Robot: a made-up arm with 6 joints. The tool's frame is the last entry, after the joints.
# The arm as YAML. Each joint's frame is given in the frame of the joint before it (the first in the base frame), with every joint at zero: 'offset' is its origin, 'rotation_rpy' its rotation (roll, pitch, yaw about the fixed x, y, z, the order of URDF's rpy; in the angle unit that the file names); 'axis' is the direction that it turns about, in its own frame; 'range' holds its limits. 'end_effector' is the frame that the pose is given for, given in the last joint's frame.
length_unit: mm
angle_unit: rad
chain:
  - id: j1
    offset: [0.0, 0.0, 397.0]
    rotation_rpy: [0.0, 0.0, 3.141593]
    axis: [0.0, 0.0, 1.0]
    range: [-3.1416, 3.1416]
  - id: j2
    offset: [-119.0, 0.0, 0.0]
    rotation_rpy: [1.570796, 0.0, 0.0]
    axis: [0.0, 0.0, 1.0]
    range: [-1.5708, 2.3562]
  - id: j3
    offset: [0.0, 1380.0, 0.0]
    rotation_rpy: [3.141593, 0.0, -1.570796]
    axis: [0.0, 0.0, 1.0]
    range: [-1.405, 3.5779]
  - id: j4
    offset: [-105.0, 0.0, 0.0]
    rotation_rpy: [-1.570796, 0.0, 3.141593]
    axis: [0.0, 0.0, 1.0]
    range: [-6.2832, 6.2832]
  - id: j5
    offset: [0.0, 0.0, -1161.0]
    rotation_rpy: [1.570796, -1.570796, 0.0]
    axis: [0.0, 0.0, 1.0]
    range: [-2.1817, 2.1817]
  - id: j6
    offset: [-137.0, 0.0, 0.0]
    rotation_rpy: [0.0, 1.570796, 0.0]
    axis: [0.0, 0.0, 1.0]
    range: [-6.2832, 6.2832]
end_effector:
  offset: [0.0, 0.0, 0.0]
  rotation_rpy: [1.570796, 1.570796, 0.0]
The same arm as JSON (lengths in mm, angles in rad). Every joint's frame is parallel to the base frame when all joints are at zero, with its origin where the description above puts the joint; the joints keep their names.
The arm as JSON. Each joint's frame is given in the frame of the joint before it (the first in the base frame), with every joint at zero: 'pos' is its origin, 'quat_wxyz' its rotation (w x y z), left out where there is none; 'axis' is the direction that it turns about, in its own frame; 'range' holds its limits. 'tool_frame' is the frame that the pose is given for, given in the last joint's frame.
{"length_unit": "mm", "angle_unit": "rad", "joints": [
  {"joint": "j1", "pos": [0.0, 0.0, 397.0], "axis": "+z", "range": [-3.1416, 3.1416]},
  {"joint": "j2", "pos": [119.0, 0.0, 0.0], "axis": "+y", "range": [-1.5708, 2.3562]},
  {"joint": "j3", "pos": [0.0, 0.0, 1380.0], "axis": "-y", "range": [-1.405, 3.5779]},
  {"joint": "j4", "pos": [0.0, 0.0, 105.0], "axis": "-x", "range": [-6.2832, 6.2832]},
  {"joint": "j5", "pos": [1161.0, 0.0, 0.0], "axis": "-y", "range": [-2.1817, 2.1817]},
  {"joint": "j6", "pos": [137.0, 0.0, 0.0], "axis": "-x", "range": [-6.2832, 6.2832]}
], "tool_frame": {"pos": [0.0, 0.0, 0.0], "quat_wxyz": [1.0, 0.0, 0.0, 0.0]}}

